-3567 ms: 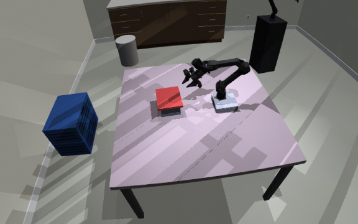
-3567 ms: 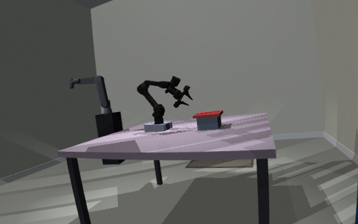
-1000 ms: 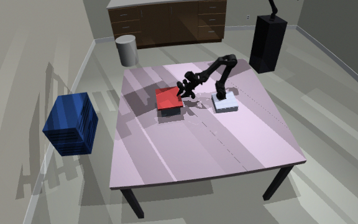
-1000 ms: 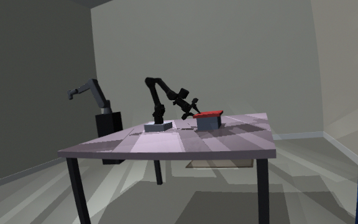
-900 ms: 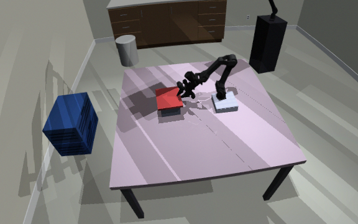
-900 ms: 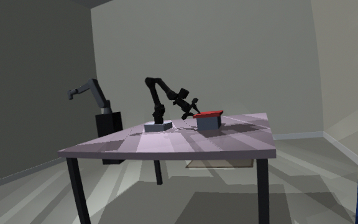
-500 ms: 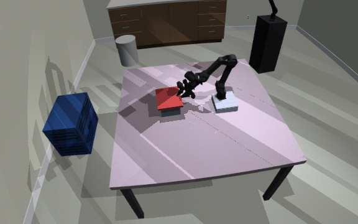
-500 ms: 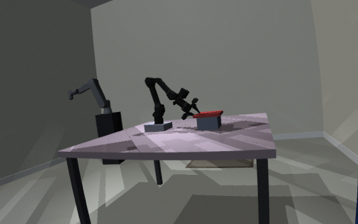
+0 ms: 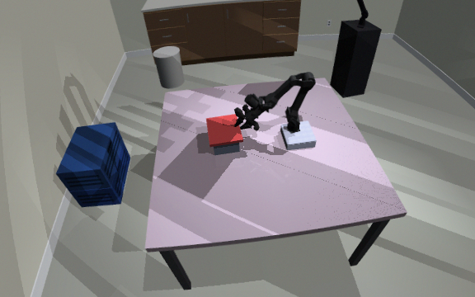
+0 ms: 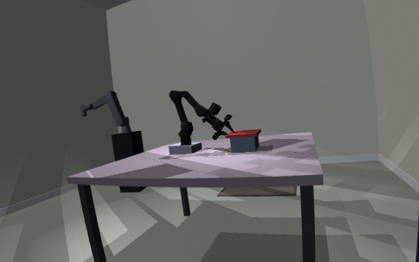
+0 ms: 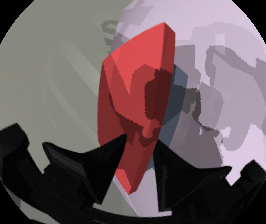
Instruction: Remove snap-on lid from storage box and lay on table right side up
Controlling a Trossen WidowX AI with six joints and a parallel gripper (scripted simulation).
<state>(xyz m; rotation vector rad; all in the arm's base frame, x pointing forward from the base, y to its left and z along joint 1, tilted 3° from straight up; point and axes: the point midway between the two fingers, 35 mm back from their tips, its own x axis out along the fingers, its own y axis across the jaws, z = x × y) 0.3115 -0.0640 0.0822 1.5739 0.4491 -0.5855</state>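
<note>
My gripper tip is 80 mm short of the red lid, 10 mm to the left of it and 10 mm below it. The rest, counted from my gripper tip: grey storage box (80 mm ahead, 50 mm below, 10 mm to the right).
</note>
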